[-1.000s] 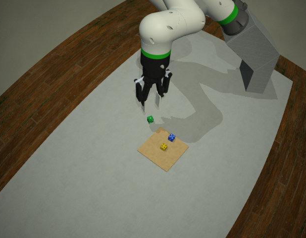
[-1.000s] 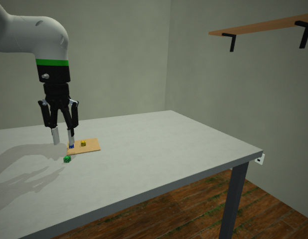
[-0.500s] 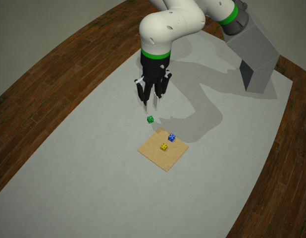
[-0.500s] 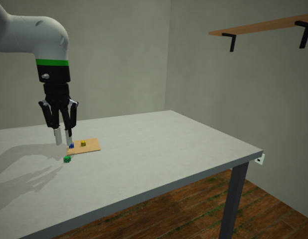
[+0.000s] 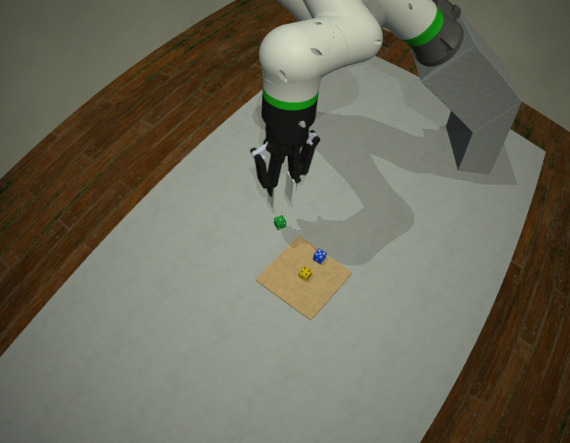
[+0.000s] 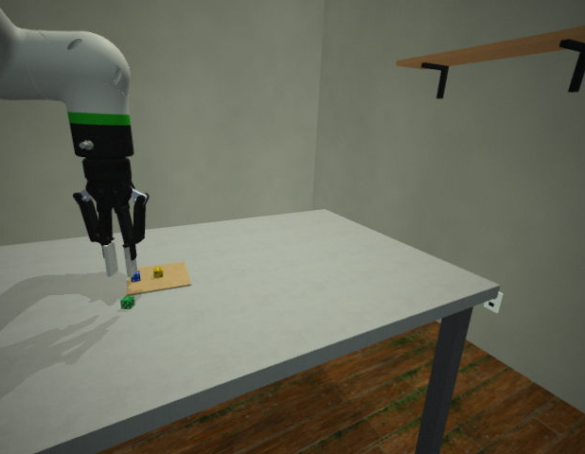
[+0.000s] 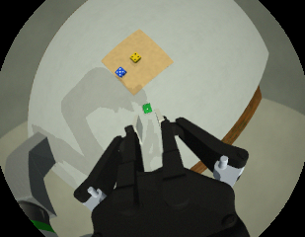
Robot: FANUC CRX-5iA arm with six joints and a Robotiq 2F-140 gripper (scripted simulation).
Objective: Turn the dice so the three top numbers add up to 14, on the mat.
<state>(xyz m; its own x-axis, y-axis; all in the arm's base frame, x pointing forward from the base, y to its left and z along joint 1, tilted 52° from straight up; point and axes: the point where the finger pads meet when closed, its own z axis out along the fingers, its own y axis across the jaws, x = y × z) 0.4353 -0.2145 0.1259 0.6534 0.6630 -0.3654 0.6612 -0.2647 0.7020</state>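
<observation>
Right now the green die is 10 cm below my hand. Round my hand: yellow die: 10 cm ahead, 9 cm to the left, 10 cm below; then tan mat: 10 cm ahead, 9 cm to the left, 11 cm below; then blue die: 6 cm ahead, 11 cm to the left, 10 cm below.
</observation>
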